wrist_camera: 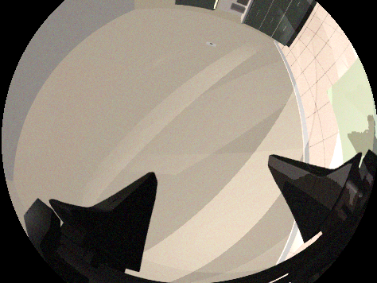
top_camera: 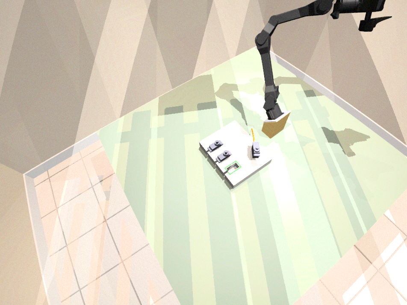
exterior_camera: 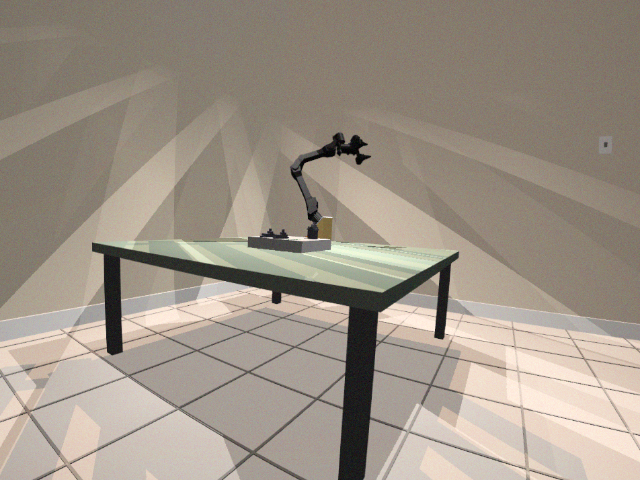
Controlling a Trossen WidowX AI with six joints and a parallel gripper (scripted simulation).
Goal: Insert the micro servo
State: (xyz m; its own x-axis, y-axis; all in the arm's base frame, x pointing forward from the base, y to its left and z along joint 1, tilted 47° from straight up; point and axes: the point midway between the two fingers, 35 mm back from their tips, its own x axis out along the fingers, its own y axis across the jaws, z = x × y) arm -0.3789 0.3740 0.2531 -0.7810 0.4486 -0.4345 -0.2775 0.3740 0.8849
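Now: the white deck 610 mm ahead of my gripper tip, 100 mm to the right of it and 560 mm below it.
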